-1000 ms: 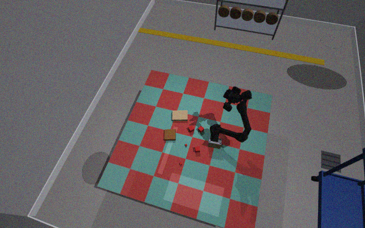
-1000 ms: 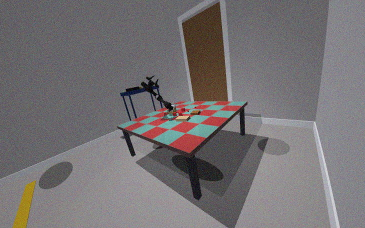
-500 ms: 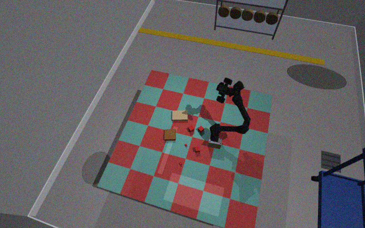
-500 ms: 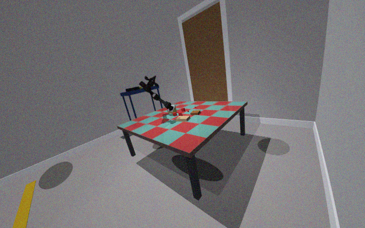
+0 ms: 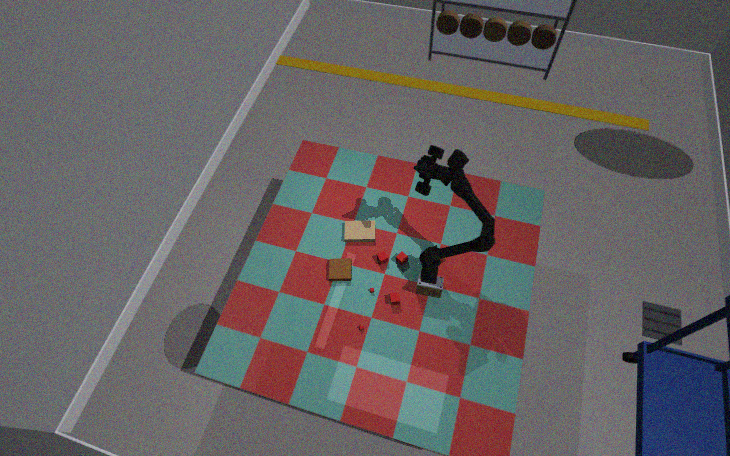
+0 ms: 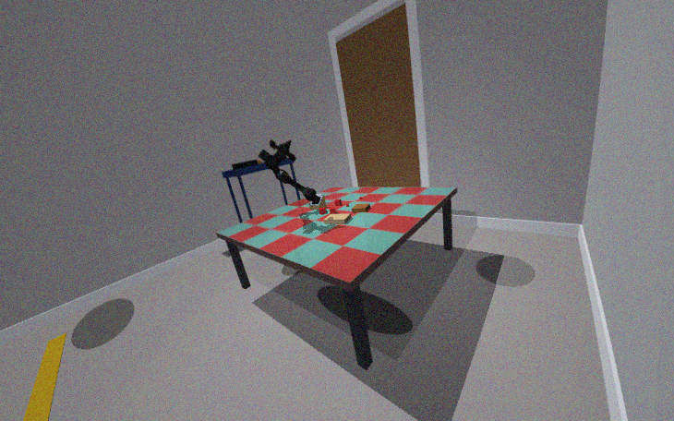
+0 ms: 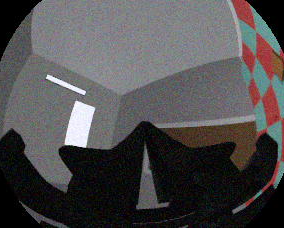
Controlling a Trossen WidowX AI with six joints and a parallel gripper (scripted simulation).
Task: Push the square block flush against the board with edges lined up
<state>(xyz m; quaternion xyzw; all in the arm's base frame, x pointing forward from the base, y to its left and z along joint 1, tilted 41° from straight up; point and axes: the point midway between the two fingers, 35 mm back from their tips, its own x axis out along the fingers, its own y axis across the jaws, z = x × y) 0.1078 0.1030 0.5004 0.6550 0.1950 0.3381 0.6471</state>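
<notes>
My gripper tip is 29 cm short of the brown square block, 23 cm to the right of it and 52 cm above it. Also, from my gripper tip: tan board (23 cm ahead, 2 cm to the left, 52 cm below).
</notes>
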